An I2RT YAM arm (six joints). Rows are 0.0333 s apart.
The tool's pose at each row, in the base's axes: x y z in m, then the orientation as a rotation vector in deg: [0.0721 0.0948 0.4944 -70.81 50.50 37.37]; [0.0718 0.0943 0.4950 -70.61 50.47 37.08]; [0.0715 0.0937 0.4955 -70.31 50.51 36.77]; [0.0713 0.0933 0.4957 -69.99 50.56 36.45]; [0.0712 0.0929 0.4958 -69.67 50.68 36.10]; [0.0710 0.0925 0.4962 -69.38 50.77 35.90]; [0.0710 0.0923 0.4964 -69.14 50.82 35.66]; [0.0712 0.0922 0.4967 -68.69 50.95 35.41]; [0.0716 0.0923 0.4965 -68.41 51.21 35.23]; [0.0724 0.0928 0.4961 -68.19 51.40 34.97]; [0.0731 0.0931 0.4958 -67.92 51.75 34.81]
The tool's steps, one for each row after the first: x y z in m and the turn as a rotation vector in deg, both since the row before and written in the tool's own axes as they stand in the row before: [-0.0006 -0.0002 -0.0005 0.30 0.01 -0.16]; [-0.0006 -0.0002 -0.0006 0.40 0.03 -0.11]; [-0.0003 0.0000 -0.0004 0.42 0.03 -0.11]; [-0.0001 -0.0001 -0.0004 0.44 0.10 -0.09]; [-0.0004 -0.0001 -0.0004 0.34 0.03 -0.01]; [-0.0002 -0.0002 -0.0002 0.31 0.04 -0.07]; [-0.0001 -0.0003 0.0000 0.50 0.01 0.02]; [0.0004 -0.0002 0.0002 0.34 0.15 0.09]; [0.0007 -0.0003 0.0006 0.32 0.16 -0.01]; [0.0006 -0.0003 0.0004 0.33 0.21 0.16]
